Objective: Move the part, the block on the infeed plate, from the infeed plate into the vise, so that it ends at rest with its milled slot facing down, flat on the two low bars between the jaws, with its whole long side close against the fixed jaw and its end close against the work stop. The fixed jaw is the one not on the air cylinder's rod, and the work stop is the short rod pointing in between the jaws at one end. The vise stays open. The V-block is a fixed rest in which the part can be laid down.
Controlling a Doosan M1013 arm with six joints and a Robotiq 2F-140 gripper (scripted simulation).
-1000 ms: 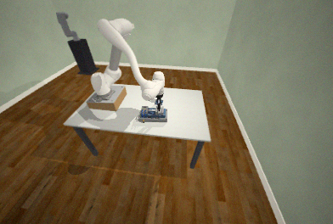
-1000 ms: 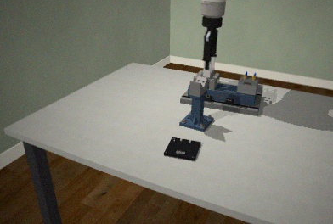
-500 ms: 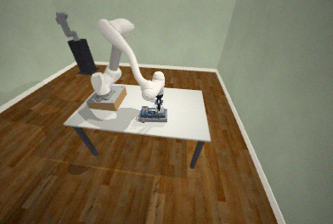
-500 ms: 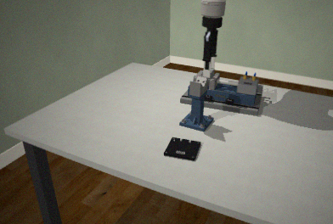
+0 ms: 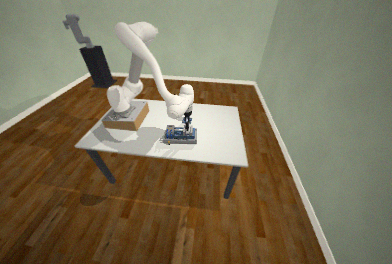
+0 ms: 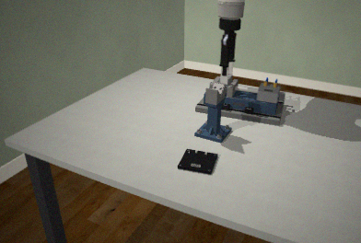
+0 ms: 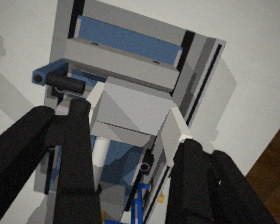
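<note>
Right now the part is 30 mm below my hand. Also, from my hand: cylinder rod: 90 mm behind, 10 mm to the left, 40 mm below; then fixed jaw: 30 mm ahead, 20 mm to the left, 50 mm below; then work stop: 10 mm behind, 70 mm to the left, 30 mm below.
</note>
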